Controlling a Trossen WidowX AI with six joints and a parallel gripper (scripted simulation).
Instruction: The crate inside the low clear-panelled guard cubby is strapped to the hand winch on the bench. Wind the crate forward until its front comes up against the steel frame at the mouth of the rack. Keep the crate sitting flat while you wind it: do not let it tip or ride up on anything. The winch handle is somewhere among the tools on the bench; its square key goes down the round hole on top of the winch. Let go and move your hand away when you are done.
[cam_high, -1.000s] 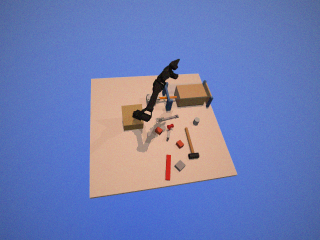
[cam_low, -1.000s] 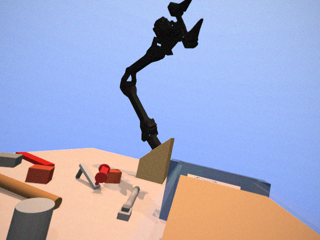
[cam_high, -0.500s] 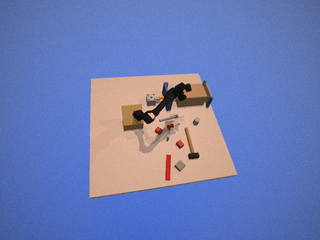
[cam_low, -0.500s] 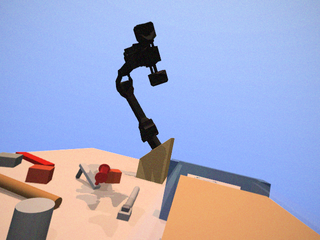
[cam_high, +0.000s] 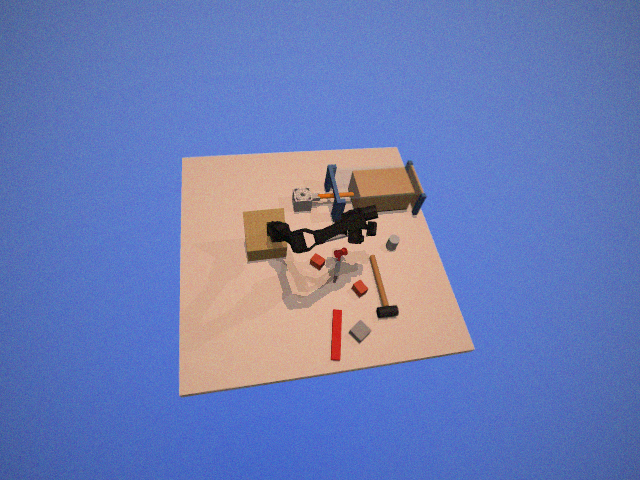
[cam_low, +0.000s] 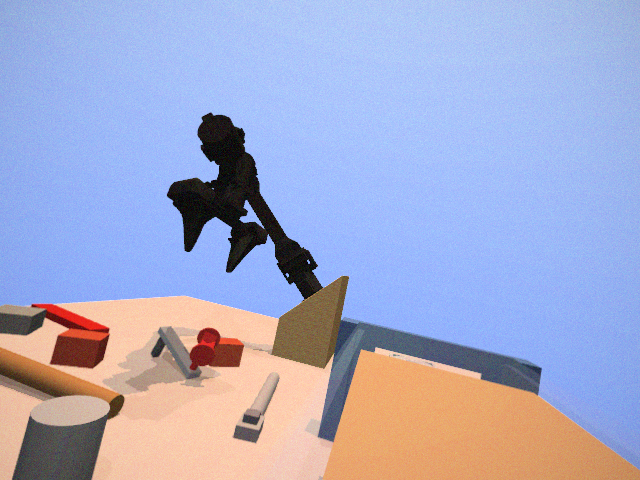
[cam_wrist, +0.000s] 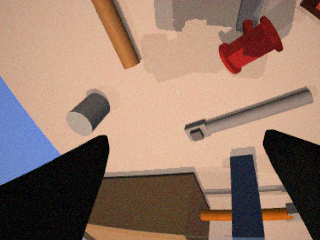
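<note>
Right now the winch handle is 70 mm behind my gripper tip, 50 mm to the right of it and 170 mm below it. Also, from my gripper tip: blue steel frame (40 mm behind, 350 mm to the left, 100 mm below); then red knob (60 mm behind, 10 mm to the right, 160 mm below); then grey block (30 mm behind, 390 mm to the right, 180 mm below).
</note>
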